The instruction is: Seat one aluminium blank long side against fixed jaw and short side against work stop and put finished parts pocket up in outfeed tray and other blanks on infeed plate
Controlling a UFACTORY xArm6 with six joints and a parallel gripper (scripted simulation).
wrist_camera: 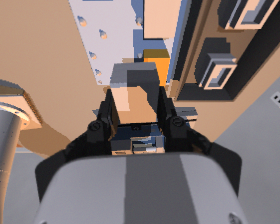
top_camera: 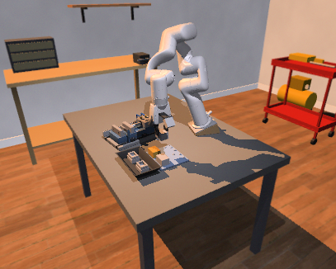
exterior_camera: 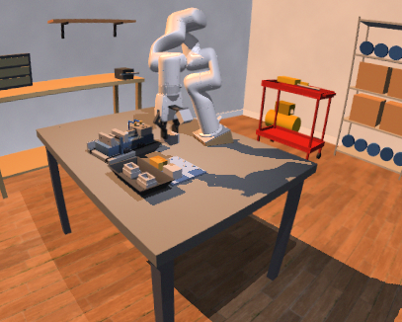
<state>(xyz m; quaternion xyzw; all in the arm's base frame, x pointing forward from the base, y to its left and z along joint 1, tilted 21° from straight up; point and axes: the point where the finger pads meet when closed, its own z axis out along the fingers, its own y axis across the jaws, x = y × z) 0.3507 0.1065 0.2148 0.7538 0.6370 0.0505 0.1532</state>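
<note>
Right now the work stop rod is 5 cm ahead of my hand, 25 cm to the right of it and 7 cm below it. Also, from my hand: aluminium blank 2 cm below; brass blank 2 cm ahead, 4 cm to the right, 13 cm below; infeed plate 1 cm behind, 2 cm to the left, 15 cm below.
</note>
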